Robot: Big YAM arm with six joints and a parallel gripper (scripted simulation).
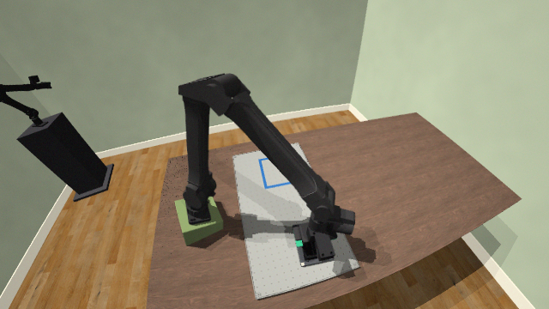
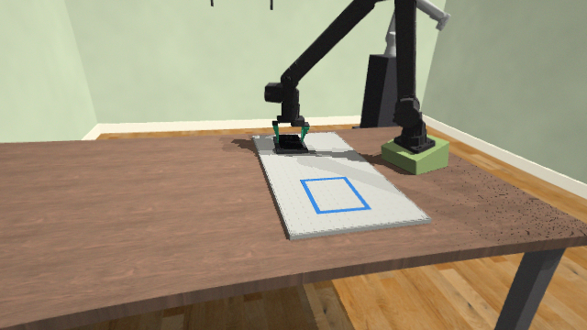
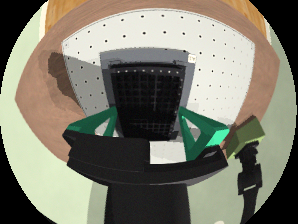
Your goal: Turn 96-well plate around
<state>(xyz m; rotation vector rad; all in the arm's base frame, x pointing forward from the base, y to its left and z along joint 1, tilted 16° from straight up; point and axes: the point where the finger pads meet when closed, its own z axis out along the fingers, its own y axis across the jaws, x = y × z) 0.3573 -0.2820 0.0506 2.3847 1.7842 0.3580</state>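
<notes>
Right now my hand is right at the black 96-well plate. The rest, counted from my hand: white corner mark (7 cm behind, 6 cm to the right, 1 cm below); dark plate nest N1 (2 cm below).
</notes>
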